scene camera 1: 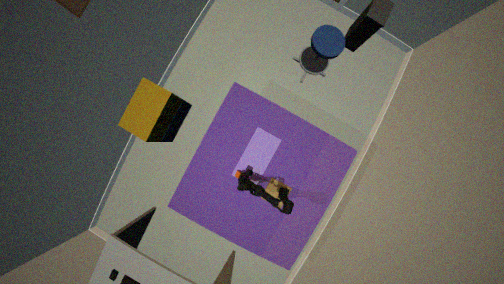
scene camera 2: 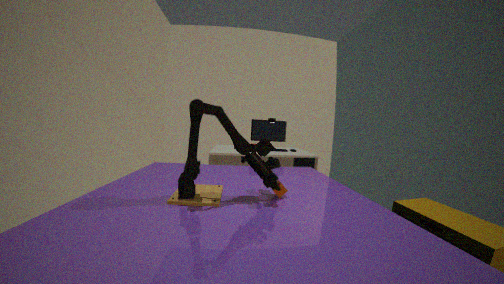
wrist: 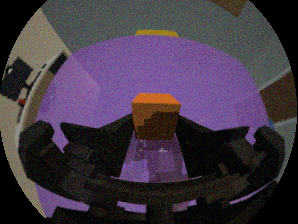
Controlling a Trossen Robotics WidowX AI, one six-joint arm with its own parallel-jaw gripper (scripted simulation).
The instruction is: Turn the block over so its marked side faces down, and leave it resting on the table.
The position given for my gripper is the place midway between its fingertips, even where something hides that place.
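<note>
My gripper (wrist: 154, 115), visible. Block (wrist: 155, 115), visible too.
</note>
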